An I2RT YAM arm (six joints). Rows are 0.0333 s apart.
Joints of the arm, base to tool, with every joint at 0 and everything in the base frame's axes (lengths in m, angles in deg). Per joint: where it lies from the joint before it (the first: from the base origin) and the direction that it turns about. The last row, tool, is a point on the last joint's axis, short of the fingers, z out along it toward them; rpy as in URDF.
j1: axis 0 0 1 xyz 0.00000 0.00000 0.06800
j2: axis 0 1 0 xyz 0.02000 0.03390 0.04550
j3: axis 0 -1 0 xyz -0.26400 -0.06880 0.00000
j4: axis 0 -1 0 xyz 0.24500 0.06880 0.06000
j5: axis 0 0 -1 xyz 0.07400 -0.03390 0.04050
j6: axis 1 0 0 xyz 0.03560 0.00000 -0.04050
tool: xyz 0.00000 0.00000 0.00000 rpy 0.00 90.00 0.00
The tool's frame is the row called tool.
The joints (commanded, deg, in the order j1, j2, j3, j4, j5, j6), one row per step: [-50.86, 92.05, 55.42, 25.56, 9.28, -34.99]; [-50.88, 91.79, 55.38, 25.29, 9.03, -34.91]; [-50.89, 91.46, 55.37, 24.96, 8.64, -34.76]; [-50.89, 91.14, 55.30, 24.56, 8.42, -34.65]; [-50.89, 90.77, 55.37, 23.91, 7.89, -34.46]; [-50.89, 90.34, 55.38, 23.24, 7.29, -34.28]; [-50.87, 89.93, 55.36, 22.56, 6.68, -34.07]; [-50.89, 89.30, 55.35, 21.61, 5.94, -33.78]
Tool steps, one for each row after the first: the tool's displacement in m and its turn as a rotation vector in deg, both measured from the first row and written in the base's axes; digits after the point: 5 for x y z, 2 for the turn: [-0.00050, 0.00065, 0.00084, 0.11, -0.07, 0.21]; [-0.00096, 0.00150, 0.00215, 0.24, -0.25, 0.55]; [-0.00155, 0.00243, 0.00292, 0.44, -0.29, 0.75]; [-0.00193, 0.00343, 0.00435, 0.76, -0.39, 1.23]; [-0.00248, 0.00468, 0.00573, 1.11, -0.49, 1.78]; [-0.00293, 0.00604, 0.00679, 1.52, -0.58, 2.36]; [-0.00396, 0.00782, 0.00870, 2.03, -0.74, 3.00]
